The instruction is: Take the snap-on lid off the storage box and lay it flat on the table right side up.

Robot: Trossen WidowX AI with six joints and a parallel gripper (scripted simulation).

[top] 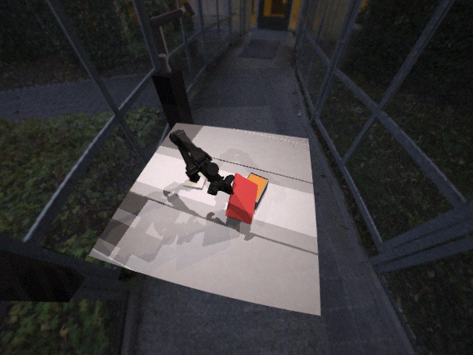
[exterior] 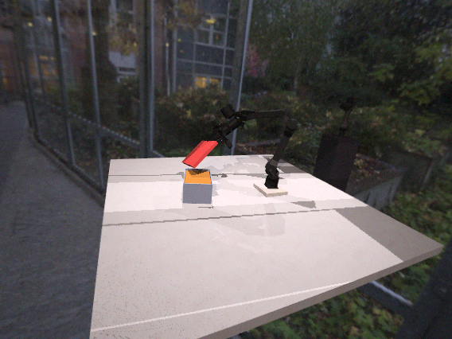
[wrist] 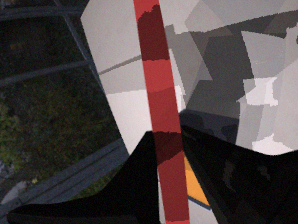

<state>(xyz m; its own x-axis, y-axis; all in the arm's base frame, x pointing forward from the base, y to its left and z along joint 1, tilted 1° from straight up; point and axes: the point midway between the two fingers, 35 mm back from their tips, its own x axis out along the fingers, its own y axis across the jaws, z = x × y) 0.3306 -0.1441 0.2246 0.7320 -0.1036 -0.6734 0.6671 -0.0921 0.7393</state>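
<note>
The red lid is 6 cm ahead of my gripper tip, 2 cm to the left of it and 5 cm below it. Round my gripper tip: grey storage box 8 cm ahead, 18 cm to the left, 18 cm below.
</note>
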